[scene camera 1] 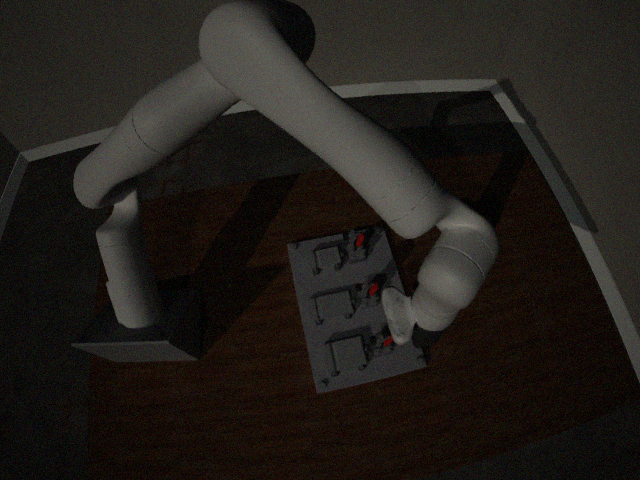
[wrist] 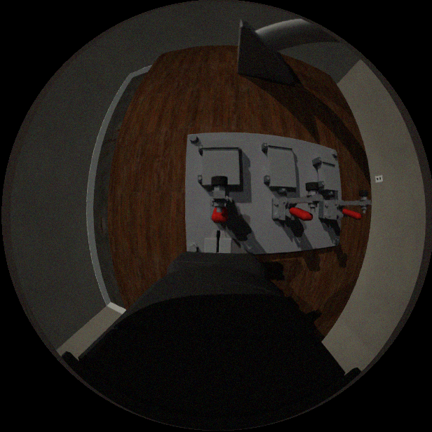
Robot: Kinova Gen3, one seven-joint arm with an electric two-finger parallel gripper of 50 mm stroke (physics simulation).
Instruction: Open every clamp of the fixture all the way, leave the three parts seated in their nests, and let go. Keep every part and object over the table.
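Frame: origin at the arm's base, x ahead, y left, z up, level; metres.
Seen in the pictures: arm's base at its link origin: (scene camera 1: pixel 143 317).
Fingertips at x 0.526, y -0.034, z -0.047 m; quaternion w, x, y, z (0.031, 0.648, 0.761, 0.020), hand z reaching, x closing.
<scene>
Offsets run from my fingertips to a thing's top centre. "spot": to the spot under its first point. Level surfaces: height alone.
The grey fixture plate {spot: 0.198 m back, 0.038 m left, 0.045 m down} (scene camera 1: pixel 305 330) (wrist: pixel 255 235) holds three flat grey parts, seated in their nests: one {0.119 m back, 0.020 m right, 0.024 m down} (scene camera 1: pixel 348 351) (wrist: pixel 220 164), a middle one {0.144 m back, 0.087 m left, 0.029 m down} (scene camera 1: pixel 334 304) (wrist: pixel 281 167) and a far one {0.155 m back, 0.197 m left, 0.019 m down} (scene camera 1: pixel 328 256) (wrist: pixel 327 171). Beside each is a clamp with a red handle: the nearest handle {spot: 0.037 m back, 0.010 m right, 0.034 m up} (scene camera 1: pixel 388 341) (wrist: pixel 219 215), the middle handle {0.056 m back, 0.104 m left, 0.036 m up} (scene camera 1: pixel 373 288) (wrist: pixel 301 214) and the far handle {spot: 0.078 m back, 0.206 m left, 0.041 m up} (scene camera 1: pixel 360 239) (wrist: pixel 351 214). The clamp arms look raised; their exact angles are hard to tell. My gripper (wrist: pixel 218 237) is shut and empty, beside the nearest handle; its fingertips are hidden in the scene view.
The wooden table {0.060 m down} (scene camera 1: pixel 232 413) (wrist: pixel 150 165) lies under the fixture. The robot's base block (scene camera 1: pixel 139 350) (wrist: pixel 257 57) stands at the left in the scene view. The arm passes above the fixture's right side, and its wrist hangs close beside the nearest and middle clamps.
</scene>
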